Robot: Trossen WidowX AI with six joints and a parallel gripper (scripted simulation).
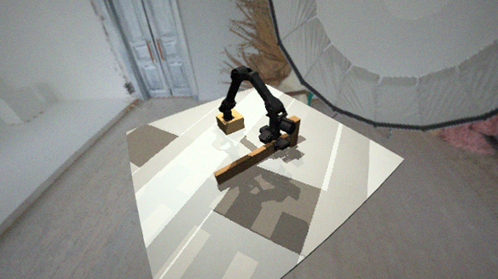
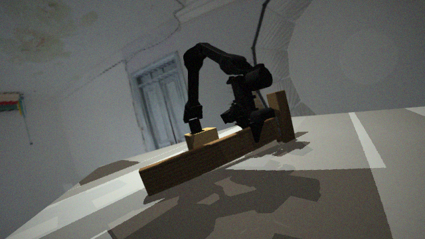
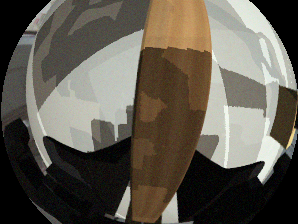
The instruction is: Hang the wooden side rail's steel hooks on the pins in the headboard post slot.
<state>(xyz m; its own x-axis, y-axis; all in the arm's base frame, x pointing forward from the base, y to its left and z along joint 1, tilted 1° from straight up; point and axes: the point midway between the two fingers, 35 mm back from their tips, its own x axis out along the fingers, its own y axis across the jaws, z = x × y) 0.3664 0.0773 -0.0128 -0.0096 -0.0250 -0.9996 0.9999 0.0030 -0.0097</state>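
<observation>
Right now my gripper tip is 140 mm to the right of the headboard post and 40 mm below it.
</observation>
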